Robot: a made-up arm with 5 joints.
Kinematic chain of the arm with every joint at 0, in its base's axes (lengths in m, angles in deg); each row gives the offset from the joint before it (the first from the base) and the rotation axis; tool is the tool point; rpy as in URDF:
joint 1: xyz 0 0 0.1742 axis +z
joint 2: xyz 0 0 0 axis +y
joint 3: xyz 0.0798 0 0.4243 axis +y
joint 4: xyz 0.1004 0 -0.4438 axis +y
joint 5: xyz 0.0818 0 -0.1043 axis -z
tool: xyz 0 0 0 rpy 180 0 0
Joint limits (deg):
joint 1: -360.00..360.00
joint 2: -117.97..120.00
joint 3: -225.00..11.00
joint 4: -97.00..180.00
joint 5: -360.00..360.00
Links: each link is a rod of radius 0.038 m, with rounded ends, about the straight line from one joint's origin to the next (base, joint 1, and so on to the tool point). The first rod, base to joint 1, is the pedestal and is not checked.
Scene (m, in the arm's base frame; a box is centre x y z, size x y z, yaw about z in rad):
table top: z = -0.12
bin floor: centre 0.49 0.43 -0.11 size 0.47 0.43 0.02 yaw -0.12
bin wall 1: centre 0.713 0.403 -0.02 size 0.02 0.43 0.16 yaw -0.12
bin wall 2: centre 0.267 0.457 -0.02 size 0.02 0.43 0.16 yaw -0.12
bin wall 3: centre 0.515 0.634 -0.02 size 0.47 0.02 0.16 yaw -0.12
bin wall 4: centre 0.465 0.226 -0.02 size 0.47 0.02 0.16 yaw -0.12
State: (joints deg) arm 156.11 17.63 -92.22 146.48 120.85
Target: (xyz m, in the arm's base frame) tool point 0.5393 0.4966 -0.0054
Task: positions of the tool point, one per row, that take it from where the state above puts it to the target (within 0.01 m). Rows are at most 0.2 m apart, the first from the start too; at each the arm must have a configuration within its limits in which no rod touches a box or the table.
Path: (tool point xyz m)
1: -0.4841 0.3638 0.4263
2: -0.4026 0.4791 0.4307
3: -0.2933 0.5754 0.4359
4: -0.1608 0.6460 0.4422
5: -0.0112 0.6852 0.4495
6: 0.1475 0.6887 0.4579
7: 0.3068 0.6544 0.4672
8: 0.4086 0.6404 0.3098
9: 0.4899 0.5848 0.1499
10: 0.5393 0.4966 -0.0055

